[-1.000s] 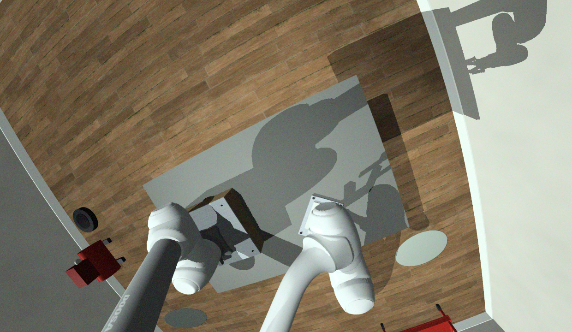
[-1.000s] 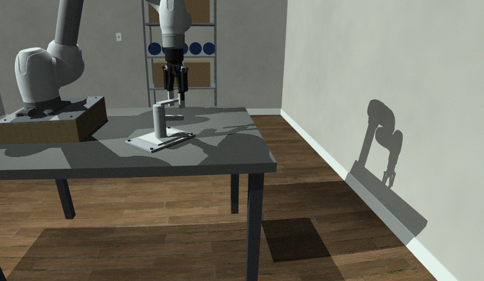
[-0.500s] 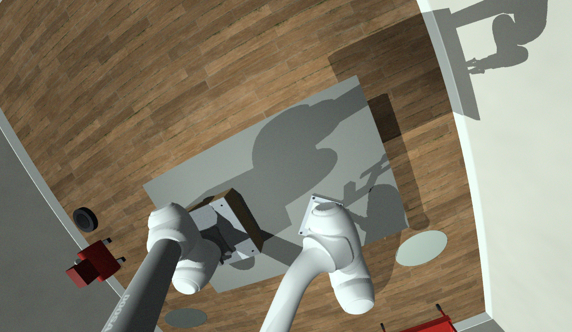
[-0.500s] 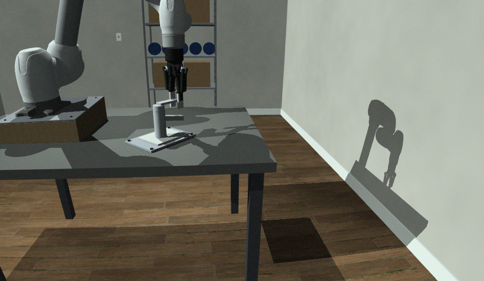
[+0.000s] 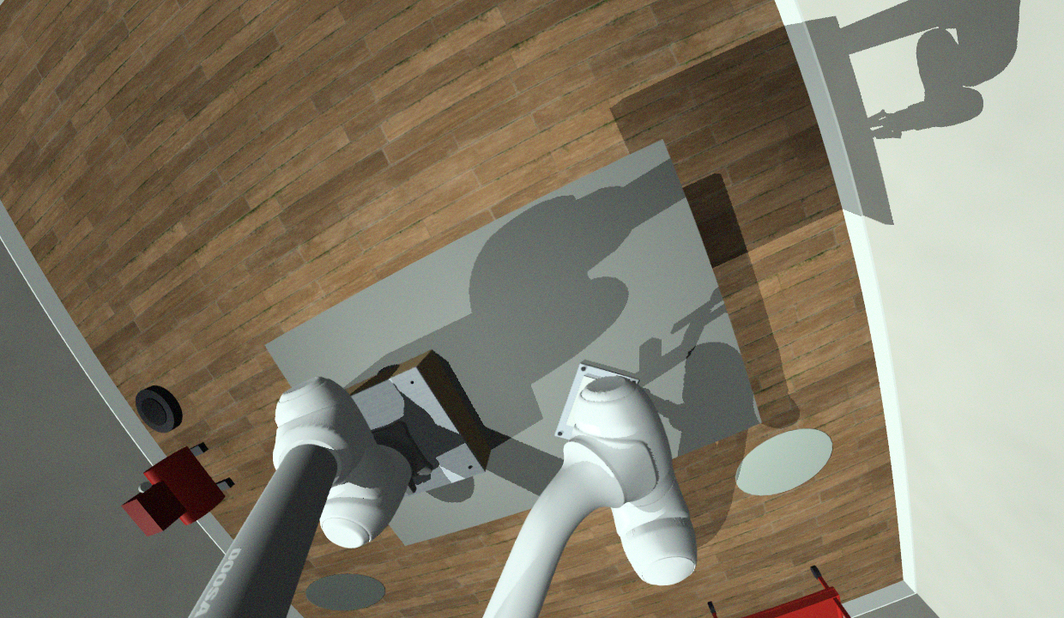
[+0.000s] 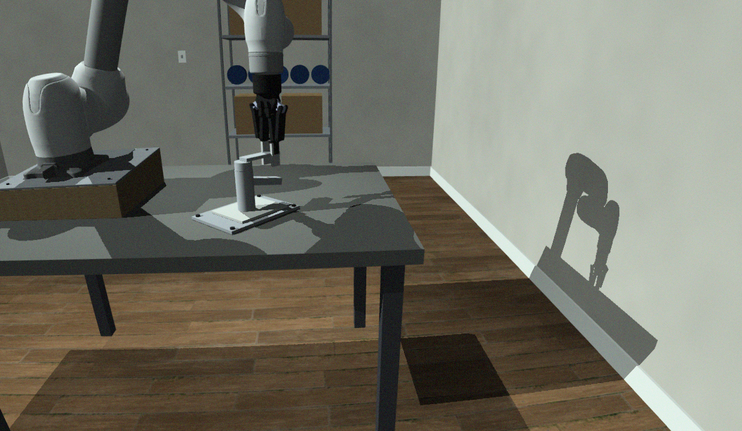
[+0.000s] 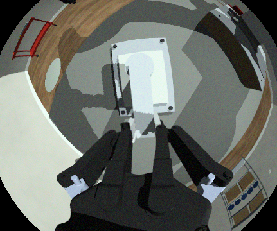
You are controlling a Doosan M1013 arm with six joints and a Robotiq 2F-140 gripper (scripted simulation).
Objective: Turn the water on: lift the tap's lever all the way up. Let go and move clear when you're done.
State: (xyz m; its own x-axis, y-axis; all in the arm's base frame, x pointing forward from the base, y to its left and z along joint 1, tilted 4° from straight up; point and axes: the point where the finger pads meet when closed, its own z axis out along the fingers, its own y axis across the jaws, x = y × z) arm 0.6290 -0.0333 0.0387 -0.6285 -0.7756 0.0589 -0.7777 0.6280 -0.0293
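The tap lever lies 20 mm behind my hand and 30 mm to the right of it. From my hand the other things lie so: grey tap 40 mm behind, 50 mm to the right, 50 mm below.
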